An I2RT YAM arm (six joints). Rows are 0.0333 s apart.
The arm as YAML. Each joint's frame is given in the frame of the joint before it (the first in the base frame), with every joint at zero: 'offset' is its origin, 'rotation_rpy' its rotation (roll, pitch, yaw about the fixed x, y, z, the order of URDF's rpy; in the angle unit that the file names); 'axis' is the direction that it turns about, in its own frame. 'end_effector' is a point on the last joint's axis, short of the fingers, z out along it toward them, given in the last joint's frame.
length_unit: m
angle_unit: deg
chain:
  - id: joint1
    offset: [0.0, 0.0, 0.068]
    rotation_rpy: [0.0, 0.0, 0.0]
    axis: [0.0, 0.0, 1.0]
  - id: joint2
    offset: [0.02, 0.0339, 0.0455]
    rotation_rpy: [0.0, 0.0, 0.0]
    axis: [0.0, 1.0, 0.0]
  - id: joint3
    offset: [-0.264, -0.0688, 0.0]
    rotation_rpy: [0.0, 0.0, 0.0]
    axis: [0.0, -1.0, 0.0]
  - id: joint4
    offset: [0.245, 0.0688, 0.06]
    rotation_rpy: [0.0, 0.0, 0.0]
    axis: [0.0, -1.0, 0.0]
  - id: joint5
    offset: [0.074, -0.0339, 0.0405]
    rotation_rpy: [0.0, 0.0, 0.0]
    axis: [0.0, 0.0, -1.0]
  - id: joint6
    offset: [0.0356, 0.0, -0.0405]
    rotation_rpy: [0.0, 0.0, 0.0]
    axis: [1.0, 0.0, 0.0]
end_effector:
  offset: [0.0, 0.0, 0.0]
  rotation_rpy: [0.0, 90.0, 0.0]
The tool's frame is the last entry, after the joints.
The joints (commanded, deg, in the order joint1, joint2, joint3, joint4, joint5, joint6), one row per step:
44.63 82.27 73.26 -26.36 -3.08 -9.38
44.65 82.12 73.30 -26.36 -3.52 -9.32
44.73 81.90 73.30 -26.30 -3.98 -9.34
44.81 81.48 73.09 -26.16 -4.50 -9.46
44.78 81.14 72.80 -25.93 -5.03 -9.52
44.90 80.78 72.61 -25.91 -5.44 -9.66
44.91 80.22 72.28 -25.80 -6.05 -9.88
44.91 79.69 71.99 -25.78 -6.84 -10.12
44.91 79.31 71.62 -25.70 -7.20 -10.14
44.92 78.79 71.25 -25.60 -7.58 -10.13
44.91 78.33 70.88 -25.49 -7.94 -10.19
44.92 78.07 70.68 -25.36 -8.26 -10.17
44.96 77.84 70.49 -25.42 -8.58 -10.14
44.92 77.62 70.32 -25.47 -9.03 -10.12
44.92 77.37 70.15 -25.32 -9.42 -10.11
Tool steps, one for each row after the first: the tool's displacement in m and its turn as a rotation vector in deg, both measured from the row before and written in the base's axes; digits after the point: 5 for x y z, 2 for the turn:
-0.00067 -0.00012 0.00105 0.35 0.08 0.34
-0.00109 -0.00004 0.00127 0.37 -0.03 0.47
-0.00171 -0.00061 0.00120 0.39 -0.12 0.58
-0.00103 -0.00079 0.00044 0.38 -0.03 0.44
-0.00174 -0.00043 0.00080 0.22 -0.06 0.54
-0.00195 -0.00133 0.00114 0.37 -0.14 0.64
-0.00196 -0.00127 0.00107 0.37 -0.03 0.79
-0.00133 -0.00101 -0.00012 0.19 0.06 0.31
-0.00175 -0.00134 0.00062 0.33 -0.02 0.32
-0.00149 -0.00125 0.00031 0.25 -0.04 0.32
-0.00091 -0.00055 0.00034 0.27 0.00 0.27
-0.00107 -0.00049 -0.00006 0.12 0.16 0.29
-0.00079 -0.00070 0.00003 0.18 0.19 0.33
-0.00085 -0.00051 0.00049 0.32 -0.01 0.32

